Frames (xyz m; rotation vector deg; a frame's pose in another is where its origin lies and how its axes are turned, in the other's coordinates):
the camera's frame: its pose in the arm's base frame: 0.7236 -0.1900 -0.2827 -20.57 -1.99 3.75
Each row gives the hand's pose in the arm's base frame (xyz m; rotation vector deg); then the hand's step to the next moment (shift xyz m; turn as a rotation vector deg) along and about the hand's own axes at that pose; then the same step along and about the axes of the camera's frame.
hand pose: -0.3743 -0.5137 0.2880 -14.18 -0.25 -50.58
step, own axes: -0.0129 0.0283 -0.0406 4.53 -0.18 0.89
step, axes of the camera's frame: 0.0097 0.0330 -0.0378 2.62 -3.80 -0.02
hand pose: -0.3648 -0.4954 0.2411 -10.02 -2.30 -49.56
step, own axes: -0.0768 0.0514 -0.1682 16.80 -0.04 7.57
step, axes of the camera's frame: -0.0164 0.1226 -0.1467 10.52 -14.55 4.15
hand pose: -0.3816 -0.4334 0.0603 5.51 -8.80 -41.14
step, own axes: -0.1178 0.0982 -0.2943 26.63 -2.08 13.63
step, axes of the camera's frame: 0.0318 0.2512 -0.2146 15.01 -24.90 7.34
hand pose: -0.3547 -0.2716 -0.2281 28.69 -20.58 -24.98
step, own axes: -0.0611 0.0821 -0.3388 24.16 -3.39 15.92
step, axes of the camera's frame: 0.1292 0.2886 -0.1591 11.50 -25.59 7.84
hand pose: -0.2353 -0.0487 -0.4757 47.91 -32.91 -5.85
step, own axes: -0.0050 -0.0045 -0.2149 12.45 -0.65 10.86
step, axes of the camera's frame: 0.1150 0.1691 -0.0663 4.38 -14.85 5.80
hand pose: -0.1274 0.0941 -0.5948 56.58 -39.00 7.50
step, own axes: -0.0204 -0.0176 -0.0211 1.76 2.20 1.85
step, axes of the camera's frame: 0.0009 0.0217 -0.0264 -0.33 -1.70 2.89
